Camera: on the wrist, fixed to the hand. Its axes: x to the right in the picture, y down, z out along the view.
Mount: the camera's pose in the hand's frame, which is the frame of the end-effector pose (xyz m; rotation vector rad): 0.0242 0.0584 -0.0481 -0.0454 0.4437 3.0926
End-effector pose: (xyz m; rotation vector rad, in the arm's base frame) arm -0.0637 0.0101 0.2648 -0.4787 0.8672 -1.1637
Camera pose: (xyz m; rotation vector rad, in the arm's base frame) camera -0.0642 0.0129 0.1854 1.1060 0.8043 1.6797
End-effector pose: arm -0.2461 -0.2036 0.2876 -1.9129 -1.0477 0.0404
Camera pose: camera -0.1727 -0.2334 0.2813 -1.3424 2.5527 1.0457
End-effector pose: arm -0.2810 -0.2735 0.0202 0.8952 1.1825 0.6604
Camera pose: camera -0.3199 -0.2124 0.0528 -1.2258 0.7699 -1.9328
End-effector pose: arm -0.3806 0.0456 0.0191 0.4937 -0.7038 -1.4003
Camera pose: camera -0.3047 0.0245 0.0292 -0.5178 -0.2582 1.5668
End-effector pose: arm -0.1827 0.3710 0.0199 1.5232 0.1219 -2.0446
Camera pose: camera -0.1172 0.3325 -0.0032 0.3365 -1.1144 0.7884
